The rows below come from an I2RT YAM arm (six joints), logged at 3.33 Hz.
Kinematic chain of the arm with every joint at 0, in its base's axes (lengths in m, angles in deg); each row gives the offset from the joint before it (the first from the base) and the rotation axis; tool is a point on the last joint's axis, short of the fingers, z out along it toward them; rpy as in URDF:
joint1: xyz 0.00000 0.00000 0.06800 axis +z
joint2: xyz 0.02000 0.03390 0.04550 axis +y
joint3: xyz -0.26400 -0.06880 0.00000 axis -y
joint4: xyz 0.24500 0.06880 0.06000 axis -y
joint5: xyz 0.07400 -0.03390 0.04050 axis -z
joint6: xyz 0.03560 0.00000 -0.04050 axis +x
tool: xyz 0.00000 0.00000 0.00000 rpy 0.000 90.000 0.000
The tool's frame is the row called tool.
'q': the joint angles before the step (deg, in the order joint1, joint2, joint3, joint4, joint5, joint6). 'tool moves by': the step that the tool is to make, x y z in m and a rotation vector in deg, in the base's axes. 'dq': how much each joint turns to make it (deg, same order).
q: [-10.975 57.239 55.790 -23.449 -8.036 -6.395]
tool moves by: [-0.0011 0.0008 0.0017 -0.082 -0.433 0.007]
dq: [0.173 -0.312 0.085 0.053 0.150 0.071]
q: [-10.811 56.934 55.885 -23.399 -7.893 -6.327]
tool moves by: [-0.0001 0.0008 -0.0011 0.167 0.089 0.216]
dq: [0.184 -0.079 -0.249 0.068 -0.090 0.122]
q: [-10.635 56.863 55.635 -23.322 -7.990 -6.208]
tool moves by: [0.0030 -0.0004 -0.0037 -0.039 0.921 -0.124]
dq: [0.085 0.747 -0.177 0.012 0.277 -0.101]
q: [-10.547 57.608 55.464 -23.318 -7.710 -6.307]
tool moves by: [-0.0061 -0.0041 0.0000 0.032 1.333 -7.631]
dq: [-0.257 -0.951 0.067 -2.104 6.723 3.046]
